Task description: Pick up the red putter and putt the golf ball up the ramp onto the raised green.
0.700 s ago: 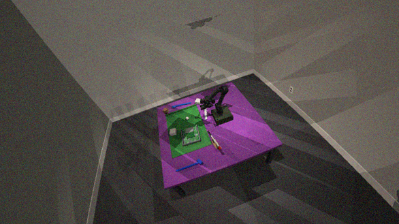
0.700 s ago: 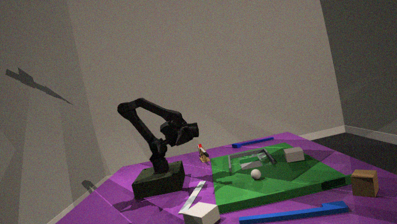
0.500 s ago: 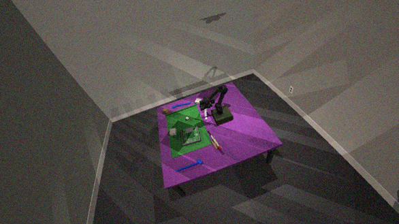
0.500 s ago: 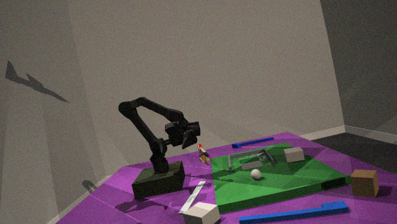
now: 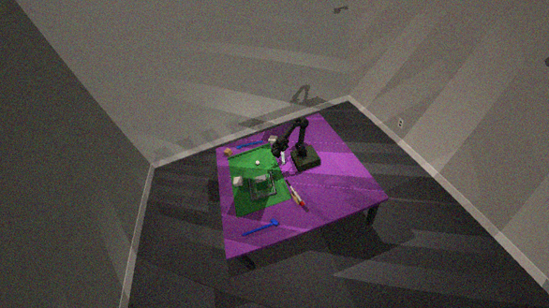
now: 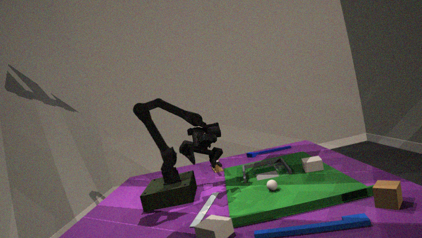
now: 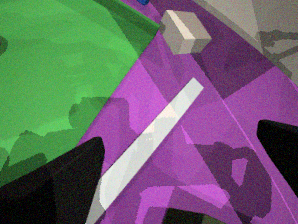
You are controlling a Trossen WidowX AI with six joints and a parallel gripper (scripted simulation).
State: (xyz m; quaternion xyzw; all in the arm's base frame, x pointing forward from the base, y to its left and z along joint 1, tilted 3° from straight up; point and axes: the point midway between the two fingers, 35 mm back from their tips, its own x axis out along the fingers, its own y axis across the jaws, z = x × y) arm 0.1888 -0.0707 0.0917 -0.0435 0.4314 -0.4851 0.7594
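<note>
My gripper tip is 150 mm above the white strip, 70 mm to the left of it and 10 mm past it. From my gripper tip the other things lie so: white golf ball (250 mm ahead, 120 mm below); grey frame (300 mm to the left, 230 mm ahead, 140 mm below); green mat (290 mm ahead, 150 mm below, 140 mm to the left).
</note>
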